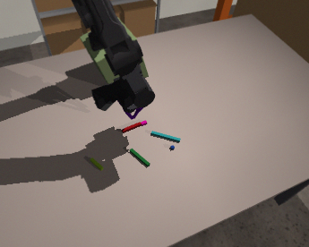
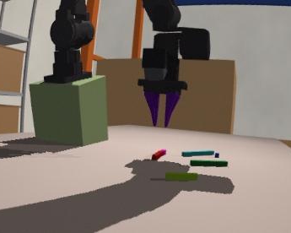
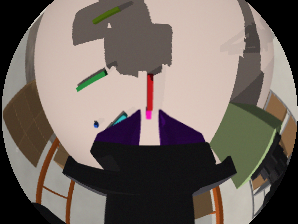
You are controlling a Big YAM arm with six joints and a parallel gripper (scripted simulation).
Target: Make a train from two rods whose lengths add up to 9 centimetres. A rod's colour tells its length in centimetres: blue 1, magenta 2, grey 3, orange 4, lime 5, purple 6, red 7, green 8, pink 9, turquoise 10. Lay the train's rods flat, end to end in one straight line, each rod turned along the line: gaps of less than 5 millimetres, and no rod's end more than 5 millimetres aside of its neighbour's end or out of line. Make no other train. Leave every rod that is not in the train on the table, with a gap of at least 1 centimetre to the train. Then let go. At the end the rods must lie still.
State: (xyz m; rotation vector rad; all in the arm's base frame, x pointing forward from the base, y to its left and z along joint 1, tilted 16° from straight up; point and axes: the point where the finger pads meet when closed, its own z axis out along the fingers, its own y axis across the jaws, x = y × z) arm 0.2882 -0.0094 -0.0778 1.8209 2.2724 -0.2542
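Now: hand 7 cm above the red rod. Round my hand: magenta rod: 7 cm below, 5 cm to the left, 1 cm behind; then turquoise rod: 10 cm to the left, 7 cm below, 7 cm ahead; then green rod: 12 cm ahead, 7 cm below.
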